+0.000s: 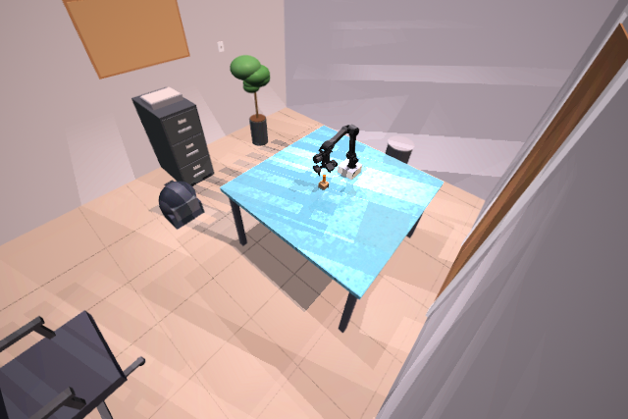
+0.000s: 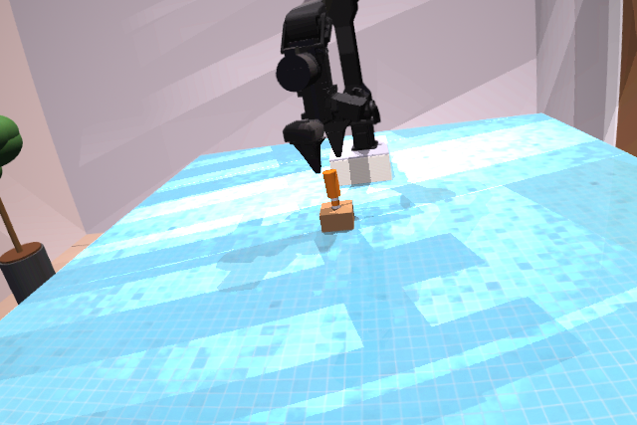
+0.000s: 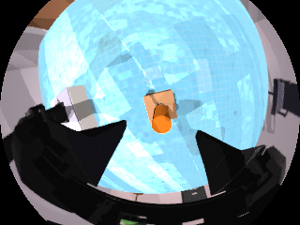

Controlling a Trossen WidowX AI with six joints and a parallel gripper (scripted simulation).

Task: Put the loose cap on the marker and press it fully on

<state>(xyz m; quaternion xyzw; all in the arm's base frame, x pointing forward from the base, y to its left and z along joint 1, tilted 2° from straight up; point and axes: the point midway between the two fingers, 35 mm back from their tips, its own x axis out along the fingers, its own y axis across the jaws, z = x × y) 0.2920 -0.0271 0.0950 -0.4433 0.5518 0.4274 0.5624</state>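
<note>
The orange cap is 4 cm below my gripper tip. The rest, counted from my gripper tip: orange-brown holder block 11 cm below.
</note>
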